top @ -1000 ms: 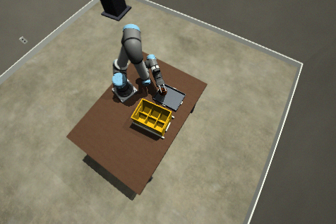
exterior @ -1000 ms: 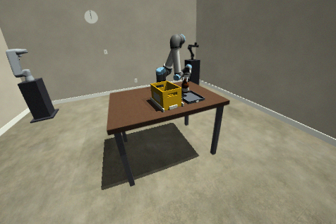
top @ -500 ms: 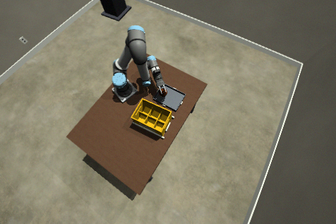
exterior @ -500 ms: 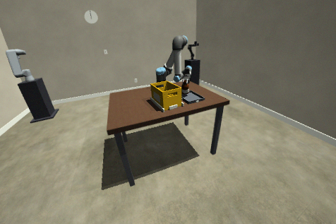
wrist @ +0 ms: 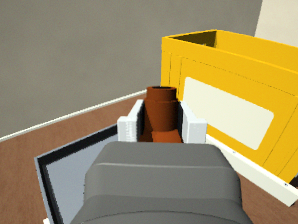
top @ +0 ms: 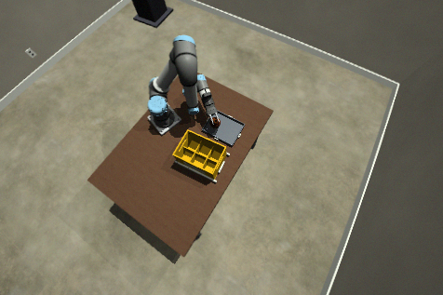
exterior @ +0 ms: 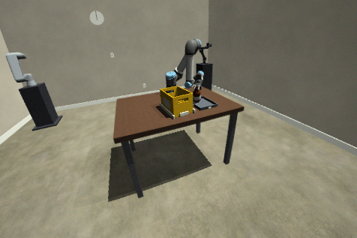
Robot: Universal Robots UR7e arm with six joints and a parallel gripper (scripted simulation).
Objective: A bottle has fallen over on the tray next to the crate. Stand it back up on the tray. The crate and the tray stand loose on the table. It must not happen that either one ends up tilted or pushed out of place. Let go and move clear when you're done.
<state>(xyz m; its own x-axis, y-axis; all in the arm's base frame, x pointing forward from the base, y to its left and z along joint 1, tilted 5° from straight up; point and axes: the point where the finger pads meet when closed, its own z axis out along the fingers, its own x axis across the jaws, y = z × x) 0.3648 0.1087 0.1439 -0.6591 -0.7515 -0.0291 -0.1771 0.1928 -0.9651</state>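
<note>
Right now the brown bottle is 5 cm below my hand, 1 cm to the left of it and 1 cm behind it. Also, from my hand: yellow crate: 23 cm to the right, 6 cm below, 2 cm ahead; tray: 14 cm below, 4 cm to the left, 4 cm ahead.
</note>
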